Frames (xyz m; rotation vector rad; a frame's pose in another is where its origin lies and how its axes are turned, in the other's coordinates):
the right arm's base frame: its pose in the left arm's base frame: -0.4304 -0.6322 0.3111 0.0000 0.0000 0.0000
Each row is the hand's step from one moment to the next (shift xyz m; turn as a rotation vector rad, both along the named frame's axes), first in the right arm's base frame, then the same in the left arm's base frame.
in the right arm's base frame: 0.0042 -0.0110 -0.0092 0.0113 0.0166 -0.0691
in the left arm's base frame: 0.0042 -0.0110 -0.0092 0.0113 0.0166 -0.0691
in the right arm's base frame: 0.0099 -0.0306 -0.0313 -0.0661 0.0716 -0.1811
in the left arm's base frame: 0.0099 -0.0306 -0.0313 -0.0661 0.0716 -0.1811
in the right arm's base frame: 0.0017 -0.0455 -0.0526 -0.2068 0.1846 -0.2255
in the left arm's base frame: 0.0017 -0.0455 -0.0526 -0.2068 0.1846 -0.2255
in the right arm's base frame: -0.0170 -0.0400 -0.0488 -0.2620 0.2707 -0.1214
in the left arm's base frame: -0.0170 -0.0400 -0.0488 -0.2620 0.2707 -0.1214
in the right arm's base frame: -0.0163 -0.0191 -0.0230 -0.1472 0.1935 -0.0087
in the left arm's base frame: -0.0163 -0.0191 -0.0230 -0.1472 0.1935 -0.0087
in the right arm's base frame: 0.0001 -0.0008 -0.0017 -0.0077 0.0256 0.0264
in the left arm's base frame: 0.0001 -0.0008 -0.0017 -0.0077 0.0256 0.0264
